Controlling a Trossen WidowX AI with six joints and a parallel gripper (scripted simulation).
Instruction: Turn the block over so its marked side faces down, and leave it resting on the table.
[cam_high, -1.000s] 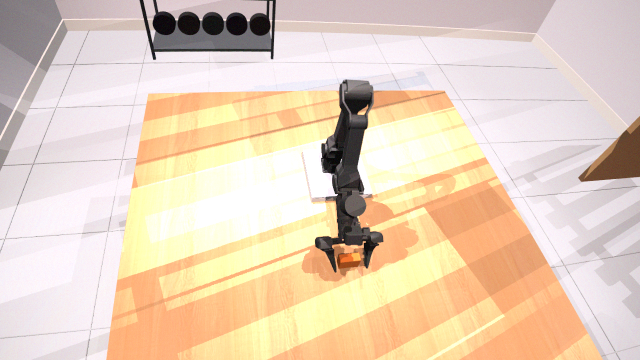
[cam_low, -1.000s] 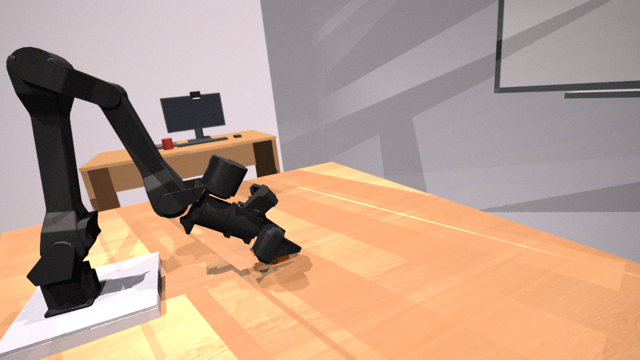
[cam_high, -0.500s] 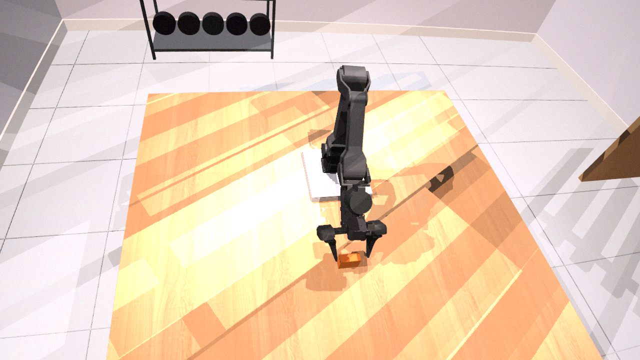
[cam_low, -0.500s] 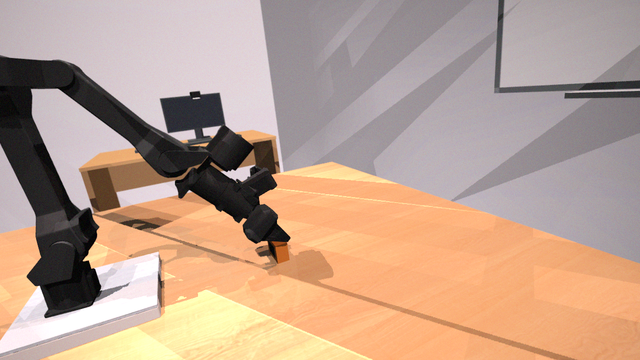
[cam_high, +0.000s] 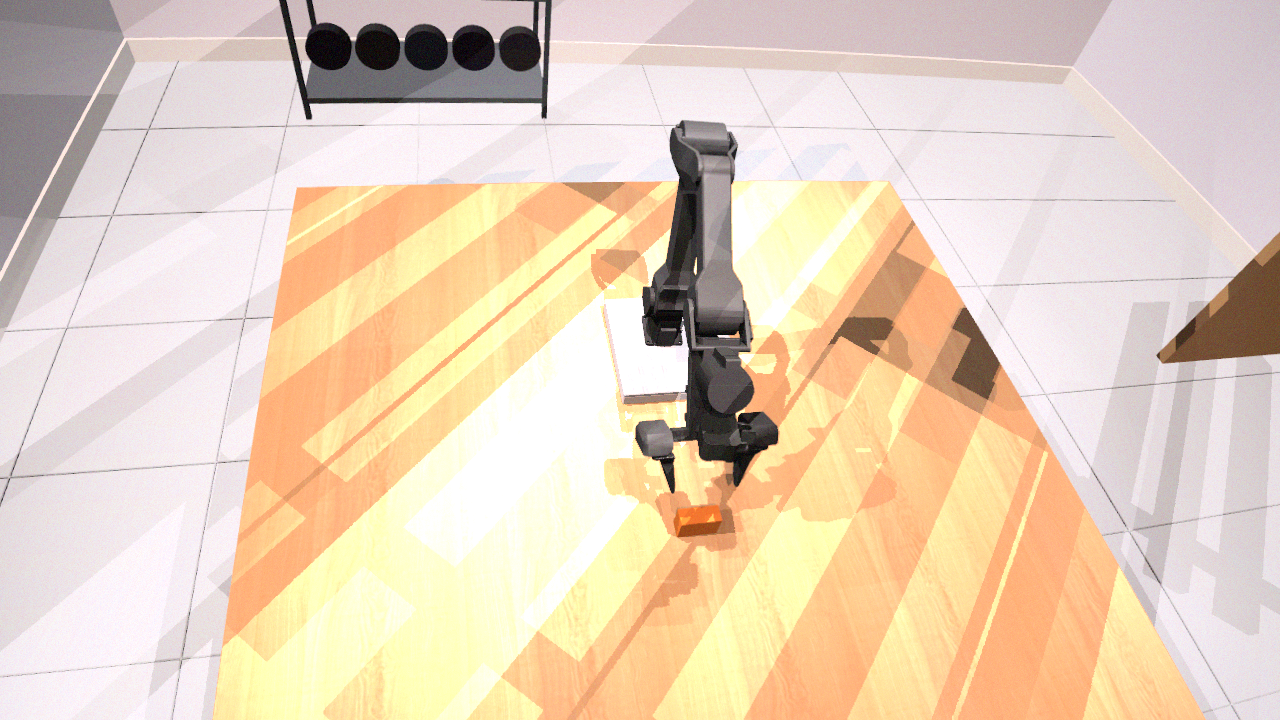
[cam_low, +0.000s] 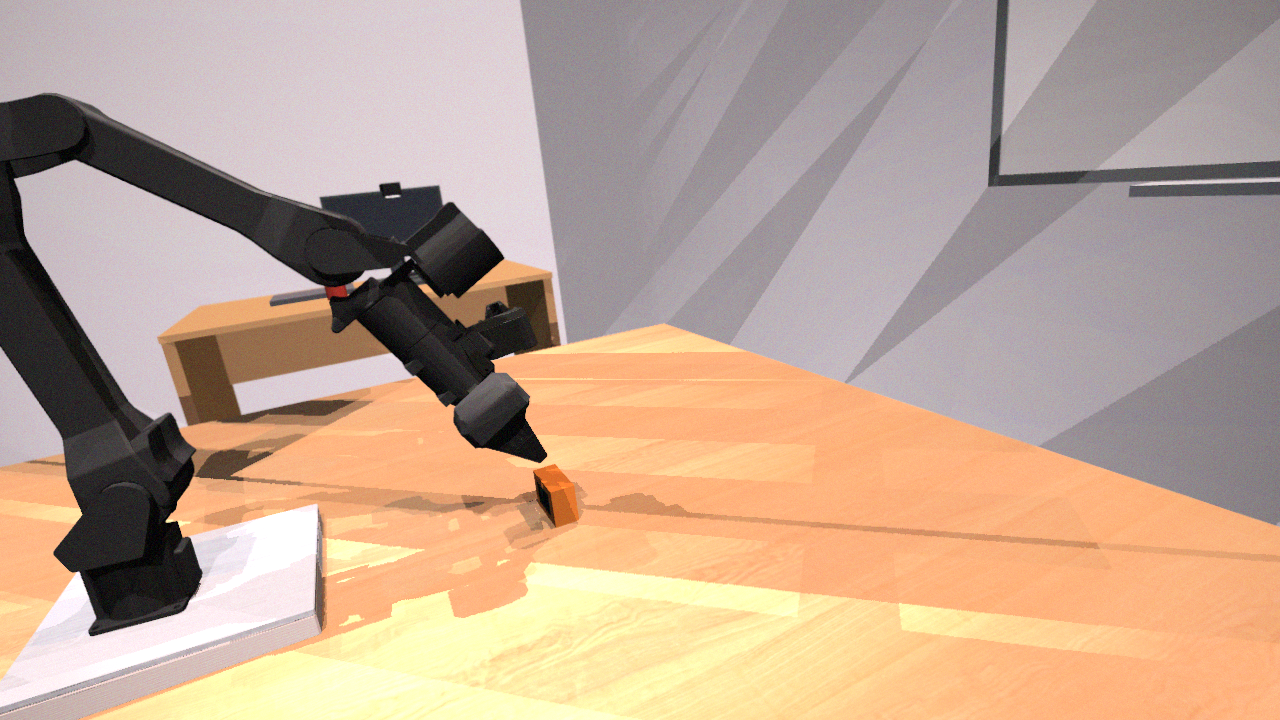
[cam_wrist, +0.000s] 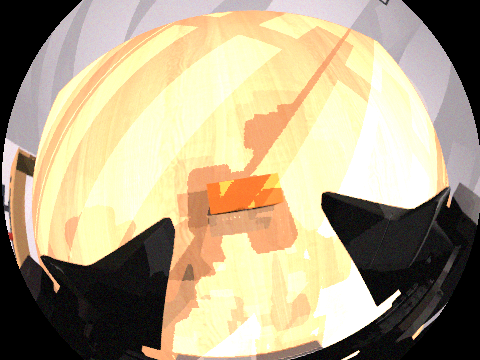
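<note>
My gripper tip is 6 cm above the orange block and 1 cm short of it.
</note>
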